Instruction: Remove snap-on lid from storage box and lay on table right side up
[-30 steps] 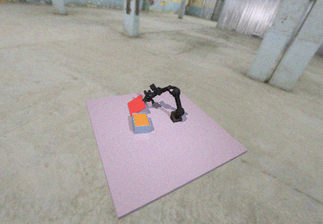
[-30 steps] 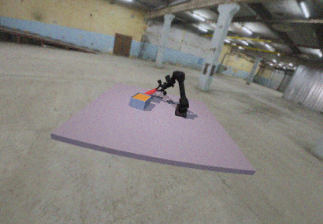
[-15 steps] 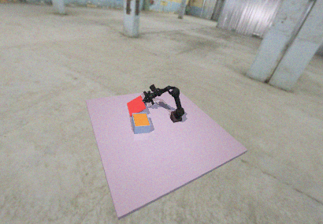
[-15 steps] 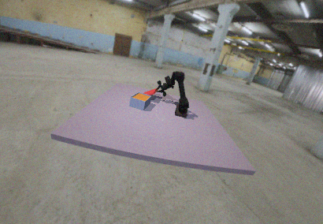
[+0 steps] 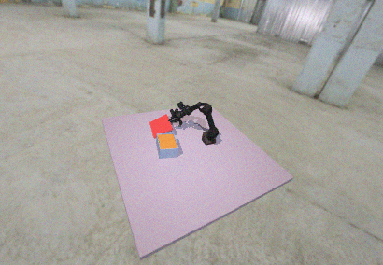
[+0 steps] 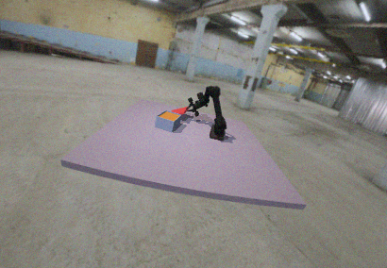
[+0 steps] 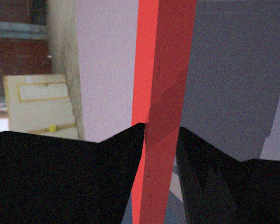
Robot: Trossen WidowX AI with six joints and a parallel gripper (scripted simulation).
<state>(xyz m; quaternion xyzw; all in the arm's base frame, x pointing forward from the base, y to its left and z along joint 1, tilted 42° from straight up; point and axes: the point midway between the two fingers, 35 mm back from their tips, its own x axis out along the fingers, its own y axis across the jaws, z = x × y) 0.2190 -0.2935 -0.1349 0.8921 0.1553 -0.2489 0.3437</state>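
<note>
Right now my gripper tip is 7 cm short of the lid, 2 cm to the left of it and 4 cm above it. The rest, counted from my gripper tip: blue-grey storage box 16 cm ahead, 24 cm to the left, 4 cm below.
</note>
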